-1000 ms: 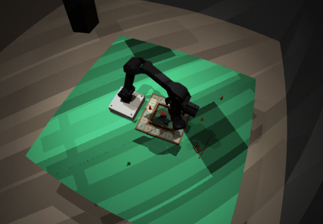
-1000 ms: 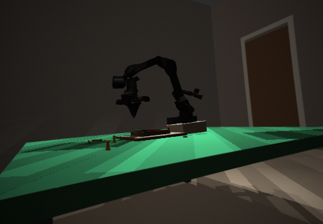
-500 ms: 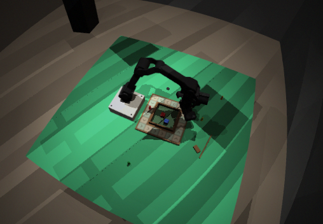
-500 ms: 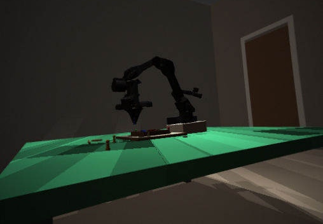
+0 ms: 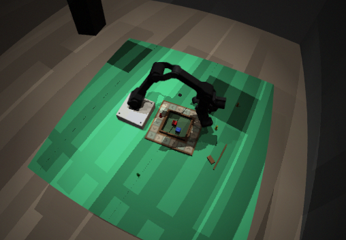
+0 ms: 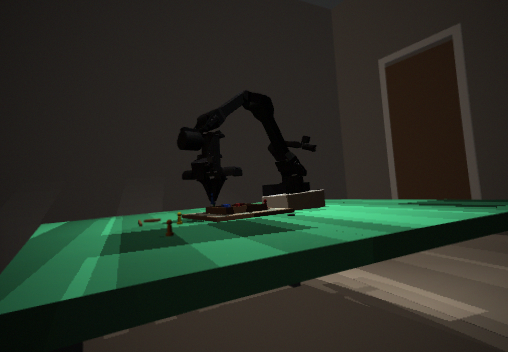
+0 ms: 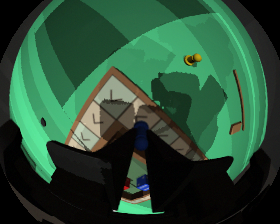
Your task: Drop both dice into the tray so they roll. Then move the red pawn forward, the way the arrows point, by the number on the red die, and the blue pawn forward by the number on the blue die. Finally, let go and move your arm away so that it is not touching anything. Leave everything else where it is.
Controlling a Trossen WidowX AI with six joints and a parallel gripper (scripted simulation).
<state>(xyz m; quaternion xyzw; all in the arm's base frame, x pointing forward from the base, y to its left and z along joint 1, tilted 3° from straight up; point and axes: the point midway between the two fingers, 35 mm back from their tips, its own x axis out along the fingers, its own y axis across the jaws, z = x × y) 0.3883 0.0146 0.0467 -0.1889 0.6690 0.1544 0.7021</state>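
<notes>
Right now the yellow pawn is 110 mm ahead of my gripper tip, 10 mm to the right of it and 40 mm below it. Also, from my gripper tip: red pawn 230 mm behind, 20 mm to the right, 30 mm below; tray 120 mm behind, 50 mm to the right, 50 mm below; blue pawn 10 mm above.
</notes>
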